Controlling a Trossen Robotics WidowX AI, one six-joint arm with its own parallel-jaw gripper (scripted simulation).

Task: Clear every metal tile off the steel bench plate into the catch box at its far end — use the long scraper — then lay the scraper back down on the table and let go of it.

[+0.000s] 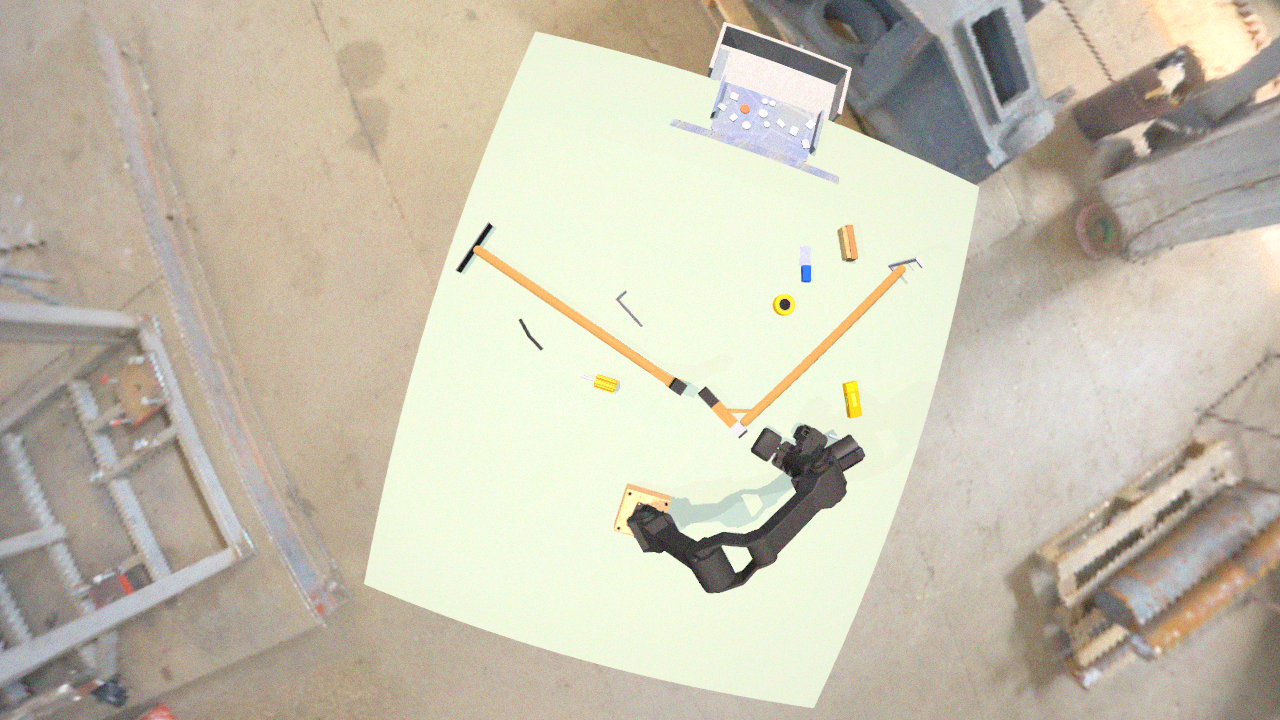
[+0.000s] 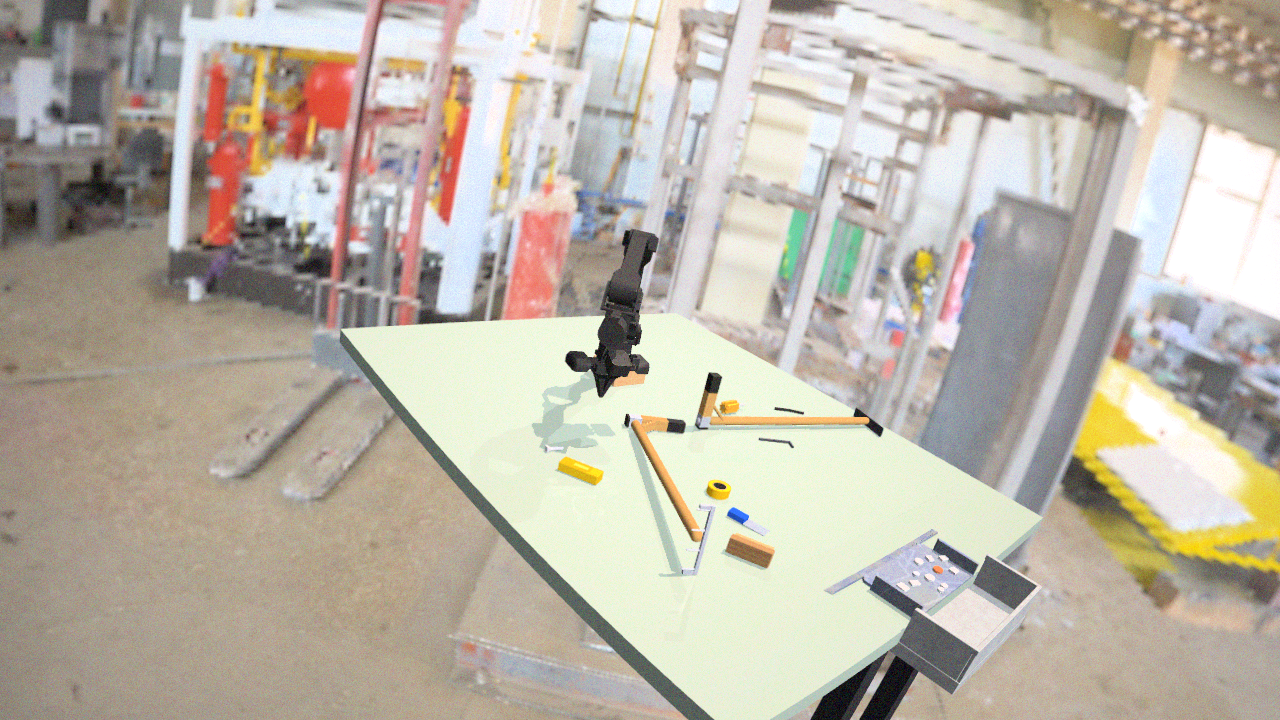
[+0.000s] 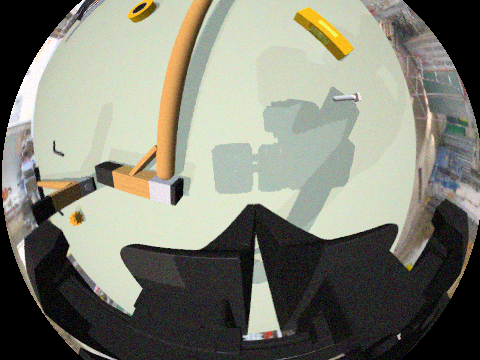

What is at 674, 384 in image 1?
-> A long scraper.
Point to a long scraper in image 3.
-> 67, 191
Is the gripper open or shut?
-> Shut.
